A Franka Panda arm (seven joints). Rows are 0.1 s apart.
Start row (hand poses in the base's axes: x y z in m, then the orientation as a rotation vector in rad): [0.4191, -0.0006, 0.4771, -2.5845, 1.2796, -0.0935]
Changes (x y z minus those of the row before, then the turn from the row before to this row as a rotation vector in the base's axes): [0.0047, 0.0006, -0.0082, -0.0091, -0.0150, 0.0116]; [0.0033, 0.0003, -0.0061, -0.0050, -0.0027, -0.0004]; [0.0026, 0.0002, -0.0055, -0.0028, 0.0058, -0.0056]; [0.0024, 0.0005, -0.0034, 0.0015, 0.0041, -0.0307]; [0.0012, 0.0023, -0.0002, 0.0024, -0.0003, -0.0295]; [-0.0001, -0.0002, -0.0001, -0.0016, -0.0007, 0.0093]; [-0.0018, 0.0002, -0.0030, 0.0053, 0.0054, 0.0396]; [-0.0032, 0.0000, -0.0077, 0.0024, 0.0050, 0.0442]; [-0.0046, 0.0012, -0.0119, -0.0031, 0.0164, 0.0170]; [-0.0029, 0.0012, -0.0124, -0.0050, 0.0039, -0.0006]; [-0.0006, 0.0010, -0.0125, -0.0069, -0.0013, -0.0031]
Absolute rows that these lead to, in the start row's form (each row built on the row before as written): [0.4238, 0.0000, 0.4689, -2.5936, 1.2617, -0.1166]; [0.4271, 0.0003, 0.4628, -2.5965, 1.2626, -0.1234]; [0.4297, 0.0005, 0.4573, -2.5977, 1.2727, -0.1188]; [0.4321, 0.0010, 0.4539, -2.5791, 1.3139, -0.1181]; [0.4333, 0.0033, 0.4537, -2.5582, 1.3515, -0.1221]; [0.4332, 0.0031, 0.4536, -2.5652, 1.3396, -0.1224]; [0.4314, 0.0033, 0.4506, -2.5878, 1.2884, -0.1047]; [0.4282, 0.0033, 0.4429, -2.6144, 1.2314, -0.0886]; [0.4236, 0.0045, 0.4310, -2.6329, 1.2151, -0.0661]; [0.4207, 0.0057, 0.4186, -2.6382, 1.2185, -0.0642]; [0.4201, 0.0067, 0.4061, -2.6418, 1.2242, -0.0708]
